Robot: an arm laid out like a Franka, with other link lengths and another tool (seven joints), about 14 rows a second.
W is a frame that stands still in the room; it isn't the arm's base.
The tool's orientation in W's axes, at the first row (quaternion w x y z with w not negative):
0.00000, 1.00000, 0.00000, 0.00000
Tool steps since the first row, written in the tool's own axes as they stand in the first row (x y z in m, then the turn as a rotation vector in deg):
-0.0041, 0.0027, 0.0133, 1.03, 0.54, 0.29
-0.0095, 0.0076, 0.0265, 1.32, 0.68, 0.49
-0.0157, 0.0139, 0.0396, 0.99, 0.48, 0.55
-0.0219, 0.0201, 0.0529, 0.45, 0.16, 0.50
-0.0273, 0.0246, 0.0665, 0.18, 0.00, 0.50
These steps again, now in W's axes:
-0.0041, -0.0027, -0.0133, 1.03, -0.54, -0.29
-0.0095, -0.0076, -0.0265, 1.32, -0.68, -0.49
-0.0157, -0.0139, -0.0396, 0.99, -0.48, -0.55
-0.0219, -0.0201, -0.0529, 0.45, -0.16, -0.50
-0.0273, -0.0246, -0.0665, 0.18, 0.00, -0.50

